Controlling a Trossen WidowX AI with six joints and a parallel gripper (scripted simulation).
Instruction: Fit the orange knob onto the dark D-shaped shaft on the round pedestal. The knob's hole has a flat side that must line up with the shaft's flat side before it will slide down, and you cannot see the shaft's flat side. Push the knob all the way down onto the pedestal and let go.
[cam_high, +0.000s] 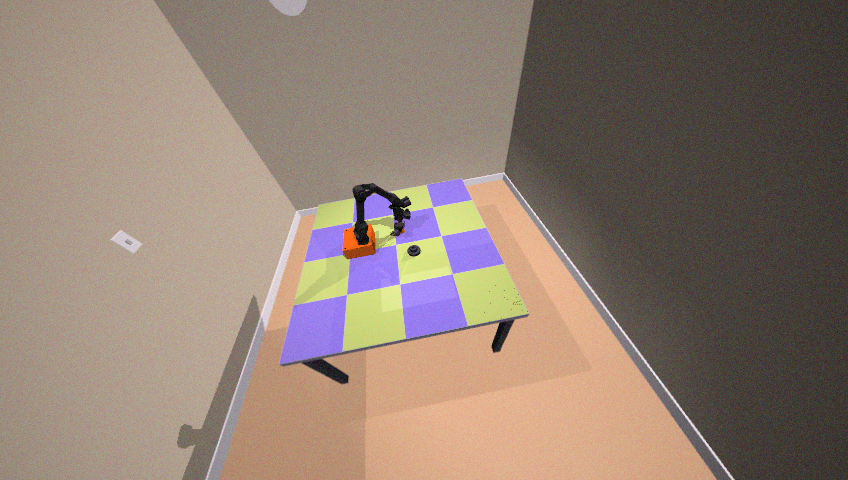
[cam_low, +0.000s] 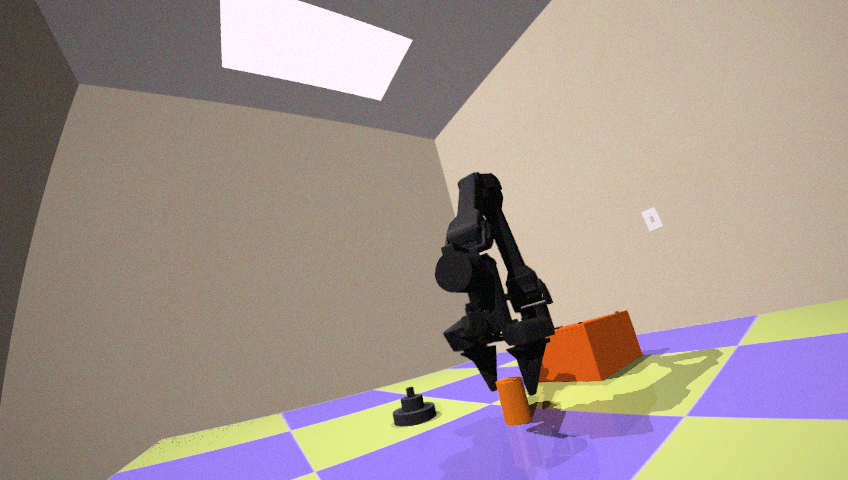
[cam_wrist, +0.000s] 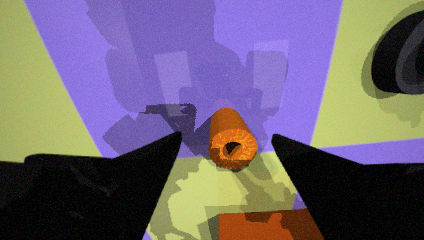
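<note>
My gripper tip is 10 mm above the orange knob. The rest, counted from my gripper tip: pedestal: 90 mm ahead, 210 mm to the right, 10 mm below.
</note>
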